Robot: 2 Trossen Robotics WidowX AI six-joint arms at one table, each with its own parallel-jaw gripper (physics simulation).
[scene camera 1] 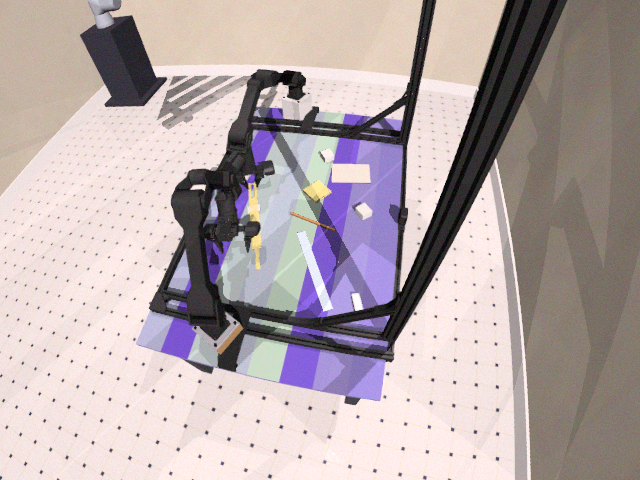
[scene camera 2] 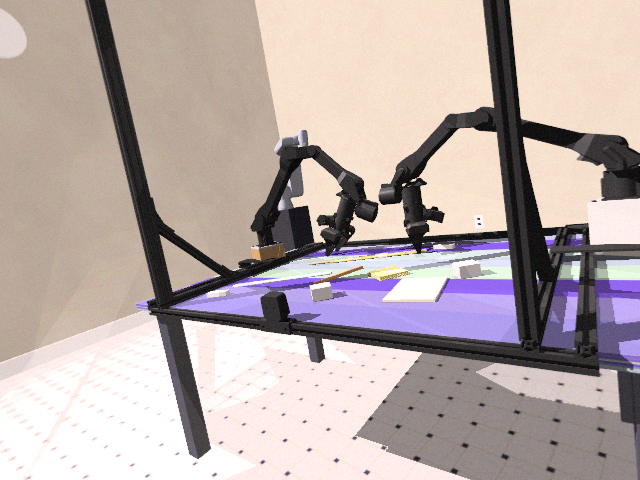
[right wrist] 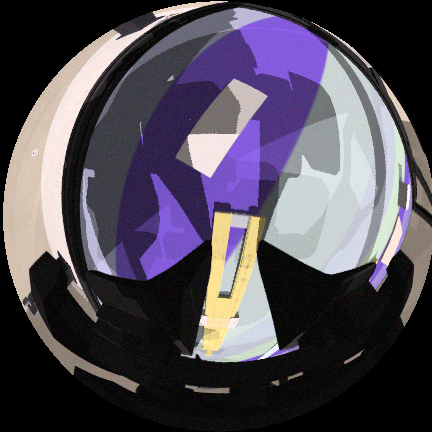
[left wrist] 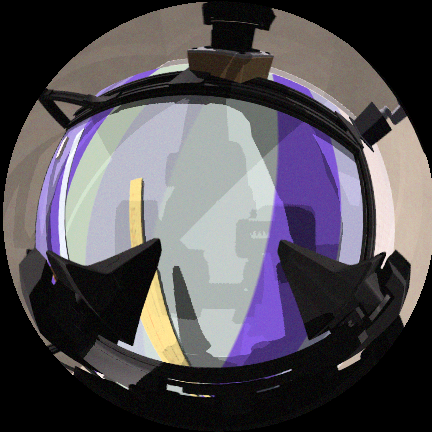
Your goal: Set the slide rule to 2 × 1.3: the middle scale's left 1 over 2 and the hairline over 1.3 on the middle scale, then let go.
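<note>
The yellow slide rule (scene camera 1: 255, 224) (scene camera 2: 366, 257) lies on the striped table (scene camera 1: 375, 229). Its narrow middle slide (left wrist: 136, 213) sticks out of the wider body (left wrist: 160, 322) (right wrist: 219, 250) toward the left arm's side. An empty slot shows in the body in the right wrist view. A pale cursor band (right wrist: 219, 321) crosses the rule near that view's bottom. My right gripper (scene camera 1: 252, 183) (scene camera 2: 417, 248) (right wrist: 234, 245) is shut on the rule's body at its far end. My left gripper (scene camera 1: 248, 244) (scene camera 2: 330, 248) (left wrist: 220, 246) is open and empty, with one finger just over the rule.
A long white strip (scene camera 1: 314, 270), a pencil (scene camera 1: 312, 221) (scene camera 2: 339, 274), a yellow pad (scene camera 1: 317, 190) (scene camera 2: 390, 272), a white notepad (scene camera 1: 350, 173) (scene camera 2: 415, 289) and small white blocks (scene camera 1: 363, 210) (scene camera 2: 321, 290) lie to the right. Black frame posts (scene camera 1: 413, 143) ring the table.
</note>
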